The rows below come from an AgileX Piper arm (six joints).
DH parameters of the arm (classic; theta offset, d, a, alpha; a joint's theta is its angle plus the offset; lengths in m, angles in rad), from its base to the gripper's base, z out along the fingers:
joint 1: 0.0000 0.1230 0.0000 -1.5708
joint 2: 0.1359 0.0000 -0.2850 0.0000
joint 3: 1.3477 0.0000 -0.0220 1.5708
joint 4: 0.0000 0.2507 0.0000 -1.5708
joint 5: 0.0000 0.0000 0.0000 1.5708
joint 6: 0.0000 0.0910 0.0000 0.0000
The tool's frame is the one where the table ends.
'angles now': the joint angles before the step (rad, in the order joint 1, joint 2, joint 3, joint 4, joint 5, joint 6). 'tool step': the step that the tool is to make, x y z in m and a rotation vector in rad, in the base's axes. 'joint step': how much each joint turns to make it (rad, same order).
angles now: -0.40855, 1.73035, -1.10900, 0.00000, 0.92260, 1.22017
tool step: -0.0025, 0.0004, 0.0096, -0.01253, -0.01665, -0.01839
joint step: 0.00007, -0.02768, -0.00372, -0.00887, 0.01122, 0.02299
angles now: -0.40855, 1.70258, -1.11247, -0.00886, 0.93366, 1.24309
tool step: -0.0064, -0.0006, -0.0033, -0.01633, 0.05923, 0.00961
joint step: 0.00096, -0.00008, 0.01278, -0.04503, 0.03552, 0.01241
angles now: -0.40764, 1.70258, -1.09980, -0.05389, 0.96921, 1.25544
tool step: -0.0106, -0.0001, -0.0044, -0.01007, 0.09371, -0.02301
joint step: 0.00002, -0.00024, 0.01942, -0.05289, 0.06614, 0.04508
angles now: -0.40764, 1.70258, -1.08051, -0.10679, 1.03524, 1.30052
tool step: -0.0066, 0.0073, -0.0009, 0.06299, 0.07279, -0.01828
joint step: 0.00460, 0.00002, 0.00464, 0.03836, 0.08714, -0.00331
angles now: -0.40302, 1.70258, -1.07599, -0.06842, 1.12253, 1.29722
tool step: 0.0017, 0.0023, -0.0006, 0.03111, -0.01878, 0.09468
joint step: 0.00085, -0.00004, 0.00184, 0.03071, -0.01214, -0.10960
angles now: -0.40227, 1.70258, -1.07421, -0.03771, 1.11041, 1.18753
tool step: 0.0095, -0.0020, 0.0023, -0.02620, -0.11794, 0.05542
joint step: -0.00008, -0.00846, -0.00009, 0.02242, -0.11180, -0.06440
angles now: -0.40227, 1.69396, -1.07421, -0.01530, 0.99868, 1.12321
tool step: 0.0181, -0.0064, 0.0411, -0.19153, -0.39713, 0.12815
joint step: 0.00009, -0.10604, -0.00002, 0.01523, -0.33585, -0.13628
